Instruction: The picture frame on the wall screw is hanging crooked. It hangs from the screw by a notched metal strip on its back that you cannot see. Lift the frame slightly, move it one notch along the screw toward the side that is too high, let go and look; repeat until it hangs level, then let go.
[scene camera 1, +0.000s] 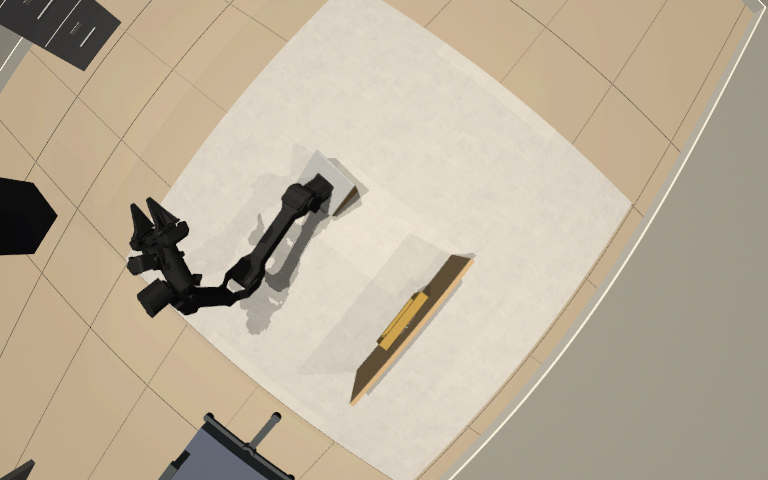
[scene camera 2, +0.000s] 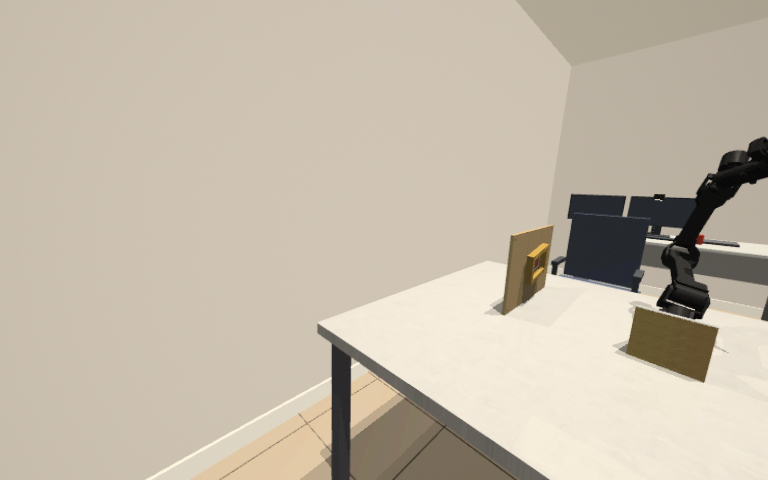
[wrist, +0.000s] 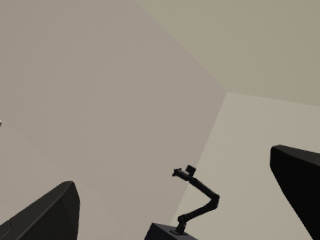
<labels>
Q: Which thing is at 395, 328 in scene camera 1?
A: A picture frame.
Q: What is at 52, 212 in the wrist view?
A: My gripper.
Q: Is my gripper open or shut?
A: Open.
</labels>
